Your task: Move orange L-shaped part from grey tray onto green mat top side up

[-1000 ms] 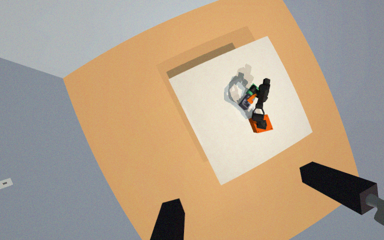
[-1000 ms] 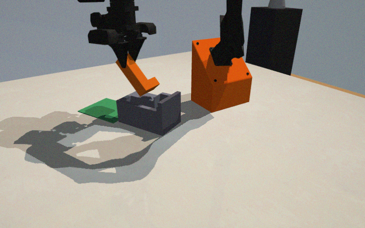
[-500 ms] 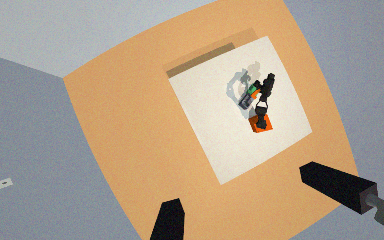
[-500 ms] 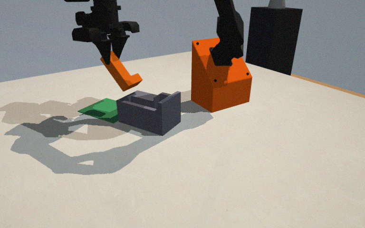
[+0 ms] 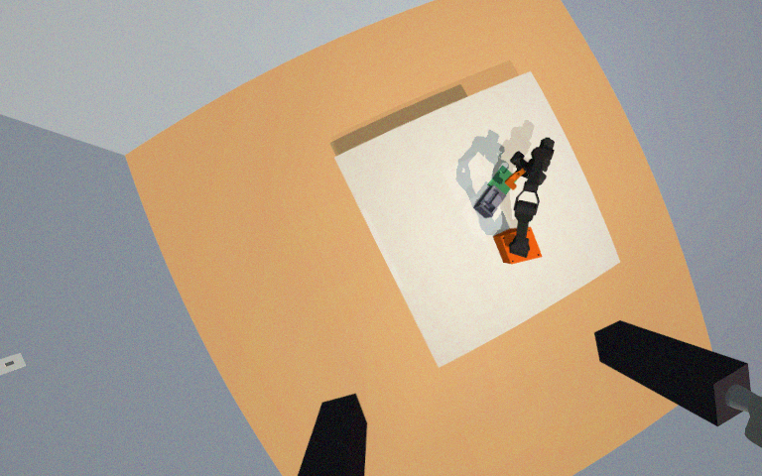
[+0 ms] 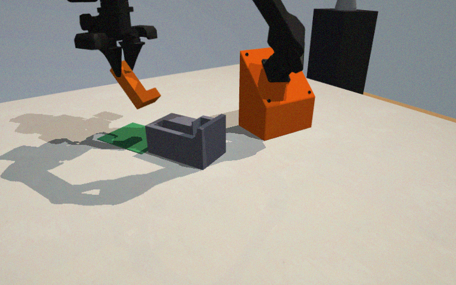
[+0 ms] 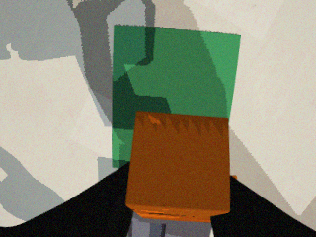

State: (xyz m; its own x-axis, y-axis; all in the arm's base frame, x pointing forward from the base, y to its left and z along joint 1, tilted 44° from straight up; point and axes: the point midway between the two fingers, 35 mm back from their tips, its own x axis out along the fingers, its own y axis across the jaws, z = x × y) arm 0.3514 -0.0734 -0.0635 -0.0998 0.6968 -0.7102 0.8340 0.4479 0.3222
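Now: the green mat 17 cm below my gripper tip, 1 cm to the left of it and 1 cm behind it. Round my gripper tip: orange L-shaped part 3 cm below, 3 cm behind, 2 cm to the left.
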